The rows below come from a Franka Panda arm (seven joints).
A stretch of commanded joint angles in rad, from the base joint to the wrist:
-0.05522 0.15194 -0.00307 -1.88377 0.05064 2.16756 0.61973
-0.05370 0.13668 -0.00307 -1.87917 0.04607 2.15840 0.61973
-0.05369 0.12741 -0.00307 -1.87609 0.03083 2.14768 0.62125
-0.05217 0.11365 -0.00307 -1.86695 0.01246 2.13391 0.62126
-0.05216 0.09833 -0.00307 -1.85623 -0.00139 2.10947 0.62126
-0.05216 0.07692 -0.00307 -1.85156 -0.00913 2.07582 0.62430
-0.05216 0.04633 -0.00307 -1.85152 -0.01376 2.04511 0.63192
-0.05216 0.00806 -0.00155 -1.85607 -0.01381 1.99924 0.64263
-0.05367 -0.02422 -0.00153 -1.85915 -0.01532 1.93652 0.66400
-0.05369 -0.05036 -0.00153 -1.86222 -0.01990 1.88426 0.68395
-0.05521 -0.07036 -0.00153 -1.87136 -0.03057 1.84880 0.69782
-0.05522 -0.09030 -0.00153 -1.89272 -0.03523 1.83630 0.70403
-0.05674 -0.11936 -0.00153 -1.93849 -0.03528 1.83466 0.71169
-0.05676 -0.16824 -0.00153 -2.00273 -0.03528 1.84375 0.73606
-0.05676 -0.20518 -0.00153 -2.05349 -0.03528 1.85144 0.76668
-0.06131 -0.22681 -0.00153 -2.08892 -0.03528 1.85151 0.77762
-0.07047 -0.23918 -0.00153 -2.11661 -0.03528 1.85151 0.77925
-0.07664 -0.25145 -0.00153 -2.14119 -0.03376 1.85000 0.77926
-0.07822 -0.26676 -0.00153 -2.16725 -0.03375 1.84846 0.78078
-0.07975 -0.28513 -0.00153 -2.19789 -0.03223 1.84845 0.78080
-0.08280 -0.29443 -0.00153 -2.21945 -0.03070 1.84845 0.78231
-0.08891 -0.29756 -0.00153 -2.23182 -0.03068 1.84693 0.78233
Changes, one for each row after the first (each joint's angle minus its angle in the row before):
0.00152 -0.01526 0.00000 0.00460 -0.00457 -0.00916 0.00000
0.00001 -0.00927 0.00000 0.00308 -0.01524 -0.01072 0.00152
0.00152 -0.01376 0.00000 0.00914 -0.01837 -0.01377 0.00001
0.00001 -0.01532 0.00000 0.01072 -0.01385 -0.02444 0.00000
0.00000 -0.02141 0.00000 0.00467 -0.00774 -0.03365 0.00304
0.00000 -0.03059 0.00000 0.00004 -0.00463 -0.03071 0.00762
0.00000 -0.03827 0.00152 -0.00455 -0.00005 -0.04587 0.01071
-0.00151 -0.03228 0.00002 -0.00308 -0.00151 -0.06272 0.02137
-0.00002 -0.02614 0.00000 -0.00307 -0.00458 -0.05226 0.01995
-0.00152 -0.02000 0.00000 -0.00914 -0.01067 -0.03546 0.01387
-0.00001 -0.01994 0.00000 -0.02136 -0.00466 -0.01250 0.00621
-0.00152 -0.02906 0.00000 -0.04577 -0.00005 -0.00164 0.00766
-0.00002 -0.04888 0.00000 -0.06424 0.00000 0.00909 0.02437
0.00000 -0.03694 0.00000 -0.05076 0.00000 0.00769 0.03062
-0.00455 -0.02163 0.00000 -0.03543 0.00000 0.00007 0.01094
-0.00916 -0.01237 0.00000 -0.02769 0.00000 0.00000 0.00163
-0.00617 -0.01227 0.00000 -0.02458 0.00152 -0.00151 0.00001
-0.00158 -0.01531 0.00000 -0.02606 0.00001 -0.00154 0.00152
-0.00153 -0.01837 0.00000 -0.03064 0.00152 -0.00001 0.00002
-0.00305 -0.00930 0.00000 -0.02156 0.00153 0.00000 0.00151
-0.00611 -0.00313 0.00000 -0.01237 0.00002 -0.00152 0.00002

